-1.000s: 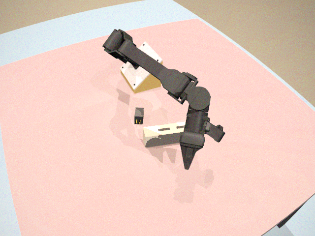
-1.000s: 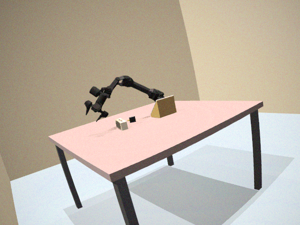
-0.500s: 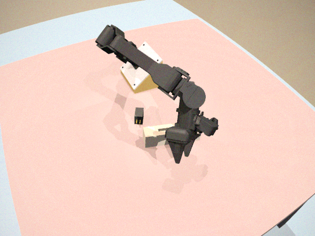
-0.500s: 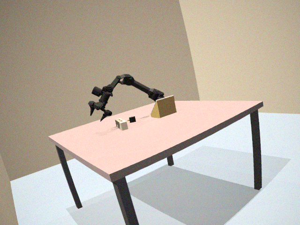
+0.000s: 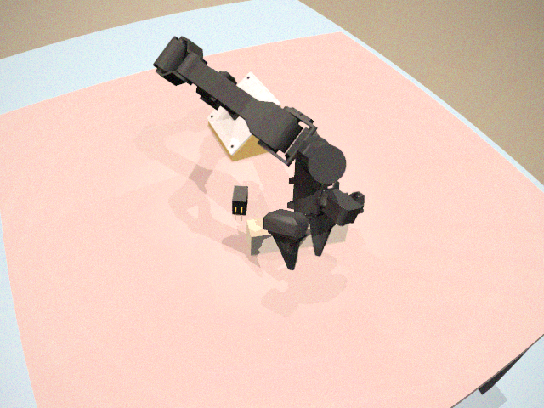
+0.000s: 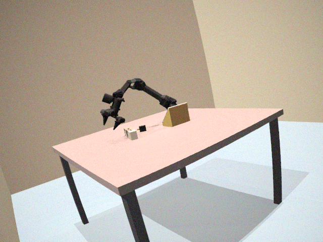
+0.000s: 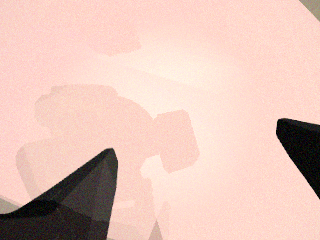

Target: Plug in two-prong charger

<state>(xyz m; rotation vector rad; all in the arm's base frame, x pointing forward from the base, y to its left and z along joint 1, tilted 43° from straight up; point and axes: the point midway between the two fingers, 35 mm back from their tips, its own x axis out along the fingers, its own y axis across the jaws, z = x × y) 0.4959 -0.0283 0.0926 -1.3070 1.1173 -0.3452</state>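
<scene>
Right now my gripper tip is 24 cm past the black two-prong charger, 2 cm to the left of it and 8 cm above it.
</scene>
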